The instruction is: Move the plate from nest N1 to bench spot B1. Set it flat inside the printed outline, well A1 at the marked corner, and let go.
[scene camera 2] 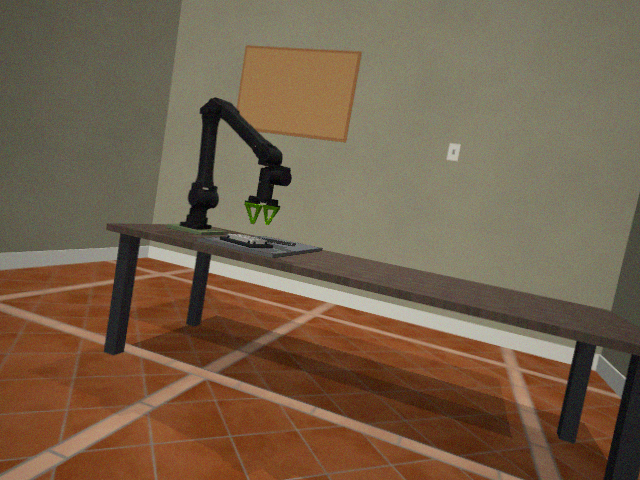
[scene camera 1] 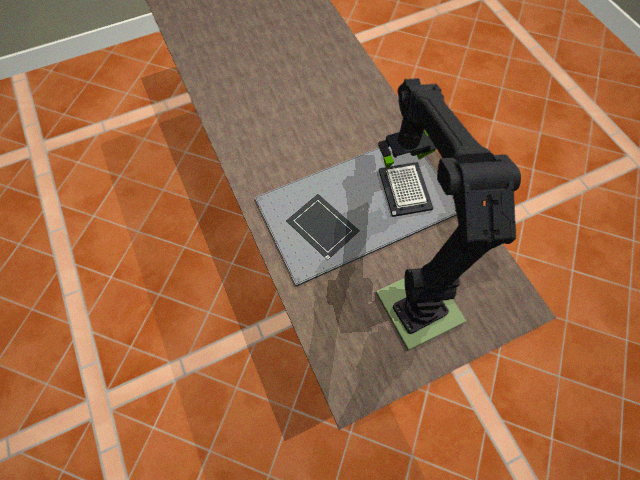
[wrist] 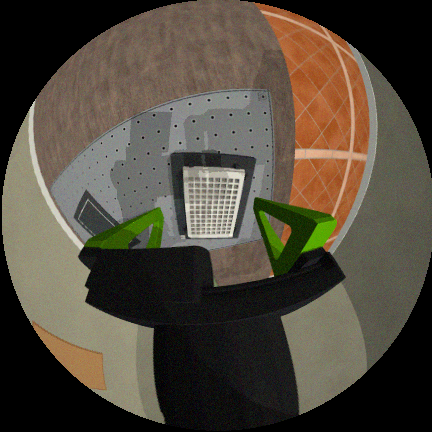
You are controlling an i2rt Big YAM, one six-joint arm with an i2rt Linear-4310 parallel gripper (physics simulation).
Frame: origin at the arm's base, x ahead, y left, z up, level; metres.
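Seen in the pictures: gripper, fingertip midpoint: (scene camera 2: 259, 224) (scene camera 1: 402, 162) (wrist: 207, 206); arm's base, link origin: (scene camera 2: 195, 227) (scene camera 1: 420, 310).
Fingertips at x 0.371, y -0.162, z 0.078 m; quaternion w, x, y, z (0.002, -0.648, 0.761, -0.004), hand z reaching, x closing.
Observation:
Pixels of each thing's top centre, then the offset from my fingertips to it. "spot": a spot on its surface instead. Level surfaces: height alone.
- white well plate, top centre: (wrist: 211, 209) (scene camera 1: 406, 184) (scene camera 2: 247, 237) dx -0.043, dy +0.002, dz -0.056 m
- black nest N1, surface spot: (wrist: 178, 200) spot: dx -0.021, dy +0.050, dz -0.071 m
- Bench spot B1, surface spot: (wrist: 94, 216) spot: dx +0.000, dy +0.263, dz -0.081 m
- grey perforated board, top centre: (wrist: 133, 211) (scene camera 1: 357, 203) (scene camera 2: 267, 243) dx -0.021, dy +0.149, dz -0.082 m
- long brown table, surface height: dz -0.095 m
The white well plate (scene camera 1: 407, 185) (scene camera 2: 247, 239) (wrist: 212, 205) sits flat in the black nest N1 (scene camera 1: 410, 211) (wrist: 178, 200) on the grey board. Bench spot B1 (scene camera 1: 322, 225) (wrist: 94, 216) is a dark rectangle with a thin white printed outline and a small white mark at one corner, turned at an angle to the nest. My gripper (scene camera 1: 407, 156) (scene camera 2: 261, 223) (wrist: 207, 206) is open, with its green fingers well apart and nothing between them. In the second scene view it hangs above the board, clear of the plate. Well A1 cannot be made out.
The grey perforated board (scene camera 1: 279, 206) (scene camera 2: 297, 251) (wrist: 150, 150) carries both the nest and the spot. It lies on a long brown table (scene camera 1: 268, 93) (scene camera 2: 413, 286) (wrist: 165, 55). My arm stands on a green base plate (scene camera 1: 413, 339) near the table's end.

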